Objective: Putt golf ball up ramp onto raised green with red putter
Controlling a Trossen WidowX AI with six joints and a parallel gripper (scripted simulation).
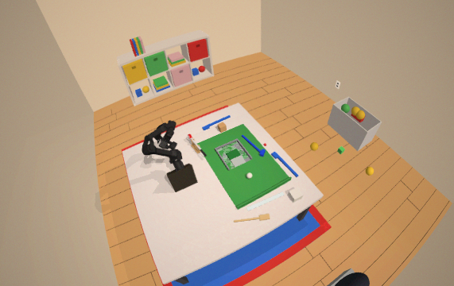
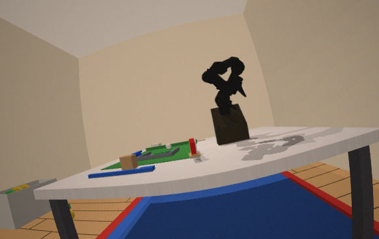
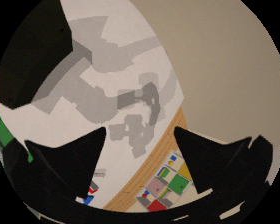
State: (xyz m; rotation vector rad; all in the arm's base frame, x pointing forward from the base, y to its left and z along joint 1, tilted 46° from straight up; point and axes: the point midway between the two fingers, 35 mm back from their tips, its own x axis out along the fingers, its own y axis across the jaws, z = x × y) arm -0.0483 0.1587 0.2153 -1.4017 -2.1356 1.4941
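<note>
Right now my gripper tip is 270 mm short of the red putter, 10 mm to the right of it and 140 mm above it. The rest, counted from my gripper tip: wooden block 560 mm ahead, 130 mm to the left, 170 mm below; then white golf ball 530 mm ahead, 450 mm to the right, 180 mm below; then green mat 550 mm ahead, 280 mm to the right, 200 mm below.
</note>
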